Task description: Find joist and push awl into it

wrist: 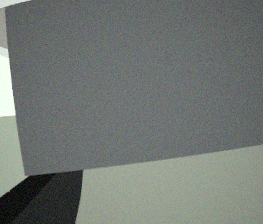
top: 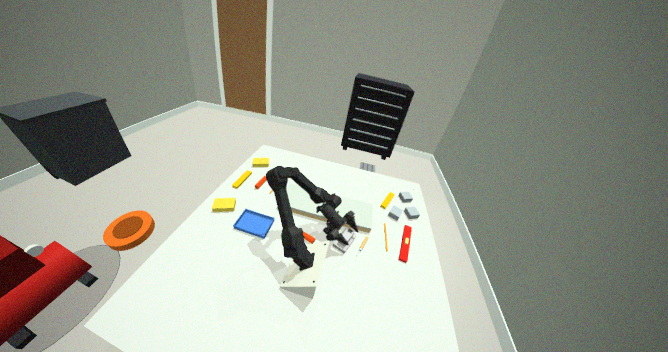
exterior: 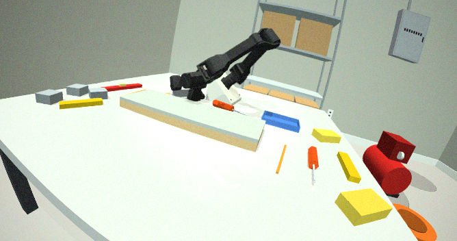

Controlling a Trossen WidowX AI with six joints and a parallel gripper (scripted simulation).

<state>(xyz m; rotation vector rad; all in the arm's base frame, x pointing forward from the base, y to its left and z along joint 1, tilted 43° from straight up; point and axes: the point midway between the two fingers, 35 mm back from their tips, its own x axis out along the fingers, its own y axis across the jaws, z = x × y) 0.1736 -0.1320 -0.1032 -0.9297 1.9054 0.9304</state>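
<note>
My gripper tip is 3 cm short of the stud finder, 2 cm to the right of it and 2 cm above it. Also, from my gripper tip: blue tray: 49 cm to the left, 5 cm below, 3 cm ahead; then awl: 5 cm to the right, 5 cm below, 1 cm behind; then red level: 30 cm to the right, 5 cm below, 5 cm ahead.
</note>
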